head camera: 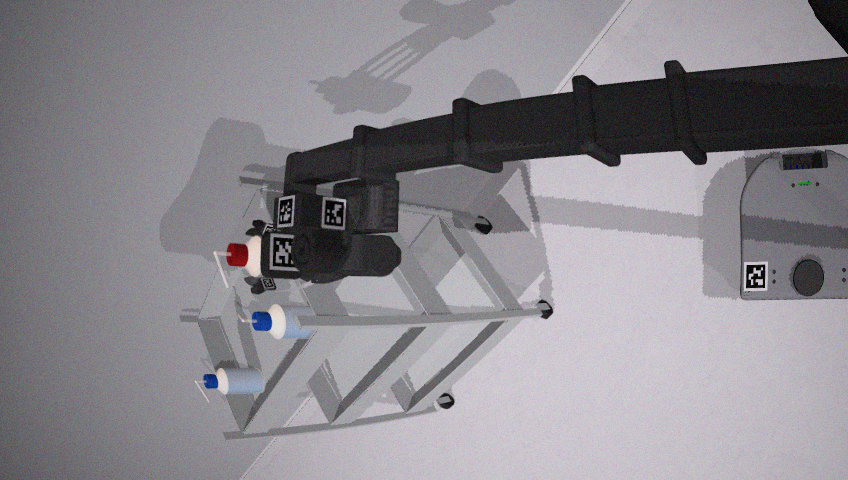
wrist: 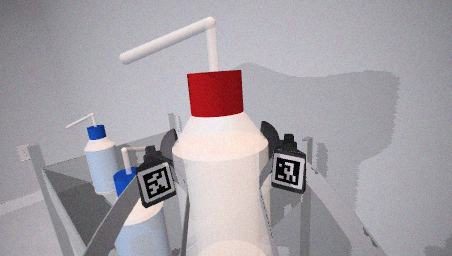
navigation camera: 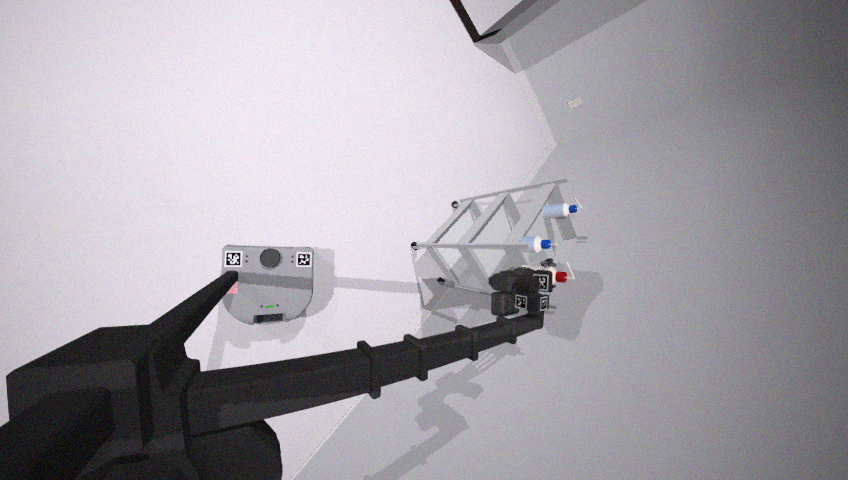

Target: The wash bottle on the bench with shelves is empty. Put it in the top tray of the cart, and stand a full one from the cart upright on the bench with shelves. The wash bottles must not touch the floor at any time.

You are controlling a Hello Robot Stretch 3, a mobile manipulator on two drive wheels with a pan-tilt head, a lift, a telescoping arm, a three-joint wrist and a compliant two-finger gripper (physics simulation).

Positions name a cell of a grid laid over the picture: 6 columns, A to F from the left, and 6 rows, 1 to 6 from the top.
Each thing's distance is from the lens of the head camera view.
my gripper (head camera: B4): 85 cm
grey cart (head camera: C5): 120 cm
